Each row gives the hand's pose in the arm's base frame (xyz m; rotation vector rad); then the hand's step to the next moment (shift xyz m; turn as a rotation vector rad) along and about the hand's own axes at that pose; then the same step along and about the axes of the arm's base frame.
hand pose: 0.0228 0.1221 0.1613 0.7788 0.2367 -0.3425
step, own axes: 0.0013 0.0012 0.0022 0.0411 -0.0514 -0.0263
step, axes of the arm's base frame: 0.0018 -0.0011 0.0019 0.0158 -0.0238 -0.0649
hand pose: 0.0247 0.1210 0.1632 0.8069 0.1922 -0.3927
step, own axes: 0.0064 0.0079 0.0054 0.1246 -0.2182 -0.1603
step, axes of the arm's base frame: 0.0092 -0.0007 0.0069 0.0206 -0.0521 -0.2927
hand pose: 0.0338 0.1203 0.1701 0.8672 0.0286 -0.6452
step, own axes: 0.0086 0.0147 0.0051 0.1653 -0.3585 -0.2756
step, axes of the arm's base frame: 0.0137 -0.0012 0.0113 0.0047 -0.0565 -0.4781
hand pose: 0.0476 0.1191 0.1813 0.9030 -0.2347 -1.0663
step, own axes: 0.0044 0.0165 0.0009 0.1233 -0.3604 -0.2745
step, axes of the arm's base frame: 0.0125 -0.0012 0.0116 -0.0181 -0.0224 -0.4686
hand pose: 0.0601 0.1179 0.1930 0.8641 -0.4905 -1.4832
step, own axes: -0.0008 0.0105 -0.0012 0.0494 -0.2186 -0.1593
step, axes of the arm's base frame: 0.0077 -0.0003 0.0073 -0.0182 0.0097 -0.2742
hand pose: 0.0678 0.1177 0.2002 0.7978 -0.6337 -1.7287
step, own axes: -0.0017 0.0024 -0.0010 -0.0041 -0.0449 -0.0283
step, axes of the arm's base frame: 0.0026 0.0009 0.0015 -0.0044 0.0158 -0.0507
